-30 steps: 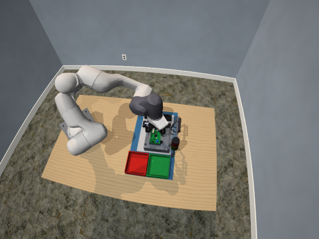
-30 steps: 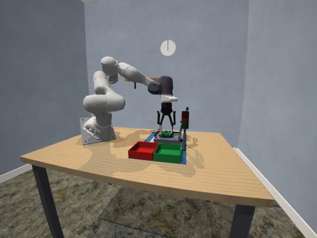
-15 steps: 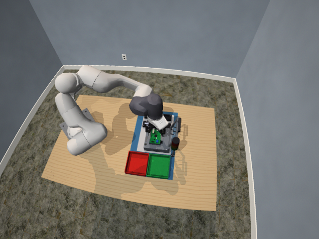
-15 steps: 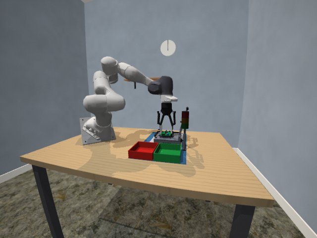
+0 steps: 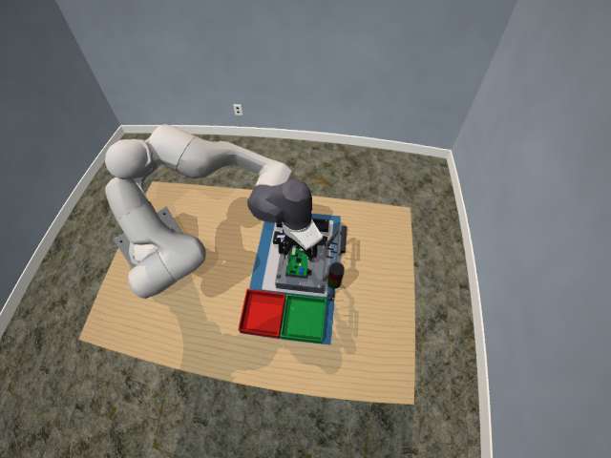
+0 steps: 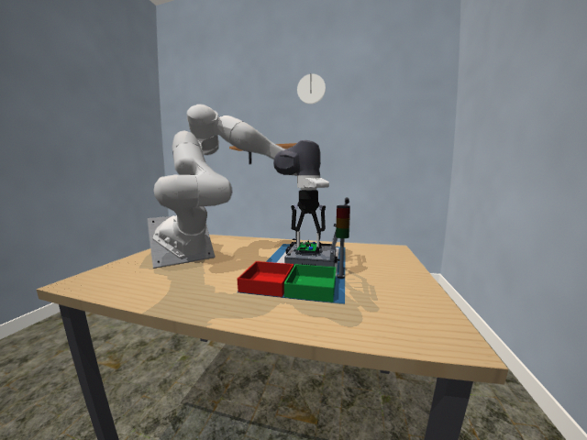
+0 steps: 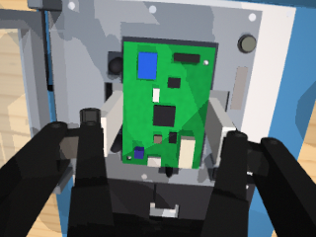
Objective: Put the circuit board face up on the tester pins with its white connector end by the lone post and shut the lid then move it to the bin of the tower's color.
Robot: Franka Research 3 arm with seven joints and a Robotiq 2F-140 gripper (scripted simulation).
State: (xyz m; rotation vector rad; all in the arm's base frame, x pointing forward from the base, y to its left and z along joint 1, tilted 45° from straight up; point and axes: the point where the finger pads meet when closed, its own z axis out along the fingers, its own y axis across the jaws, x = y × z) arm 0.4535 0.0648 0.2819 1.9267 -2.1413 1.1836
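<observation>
Right now my hand is 20 mm above the green circuit board. Also, from my hand: tester plate: 30 mm below, 10 mm to the left, 10 mm ahead; clear lid: 120 mm ahead, 80 mm above, 30 mm to the right; green bin: 200 mm to the right, 90 mm below, 10 mm behind.
</observation>
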